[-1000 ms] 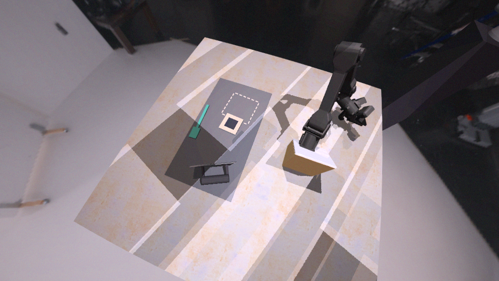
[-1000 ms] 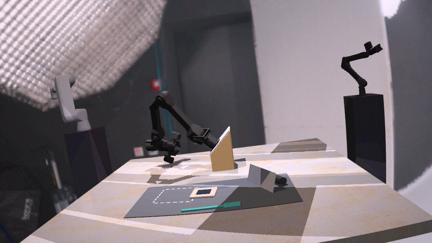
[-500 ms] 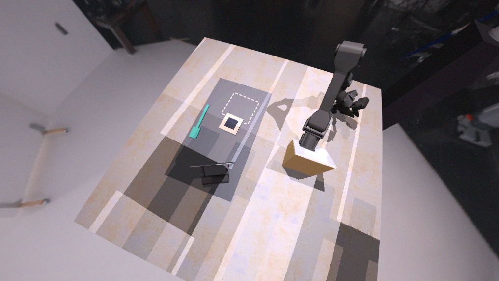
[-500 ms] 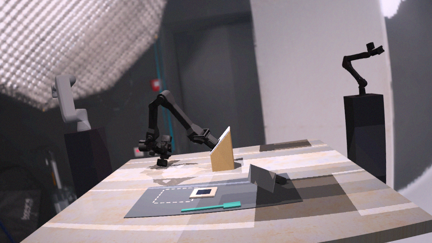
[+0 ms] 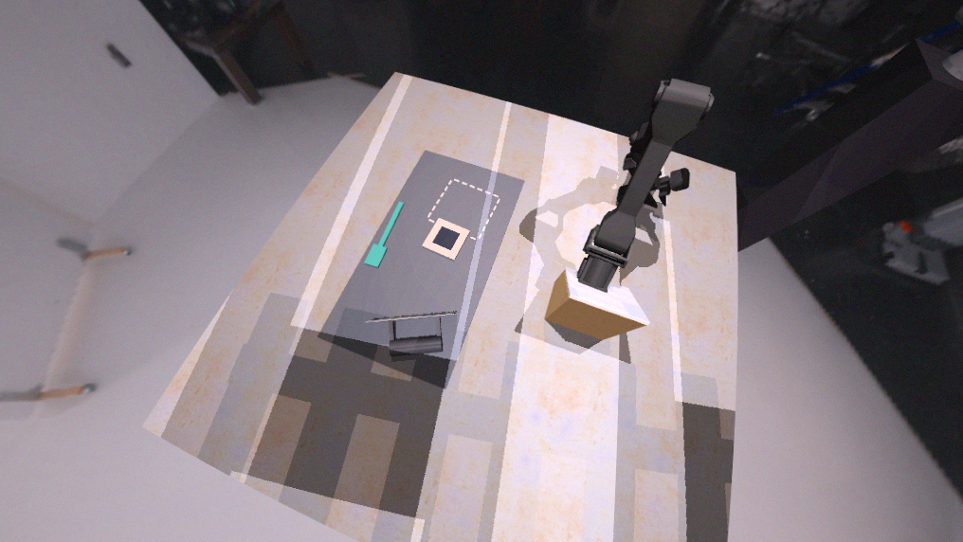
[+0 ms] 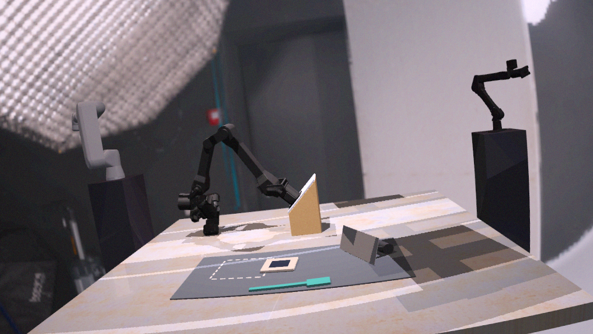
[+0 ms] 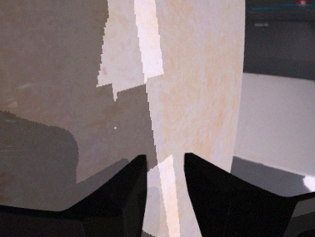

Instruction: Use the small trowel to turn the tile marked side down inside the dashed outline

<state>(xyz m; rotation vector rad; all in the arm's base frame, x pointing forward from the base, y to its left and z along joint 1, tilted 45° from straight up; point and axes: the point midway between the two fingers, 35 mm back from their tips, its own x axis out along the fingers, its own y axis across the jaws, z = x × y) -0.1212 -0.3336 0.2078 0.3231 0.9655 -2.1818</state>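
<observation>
My gripper tip is now 53 cm short of the tan square tile, 38 cm to the right of it and 2 cm above it. Round my gripper tip: dark mat (55 cm ahead, 42 cm to the left, 4 cm below); then teal trowel (69 cm ahead, 45 cm to the left, 2 cm below).
</observation>
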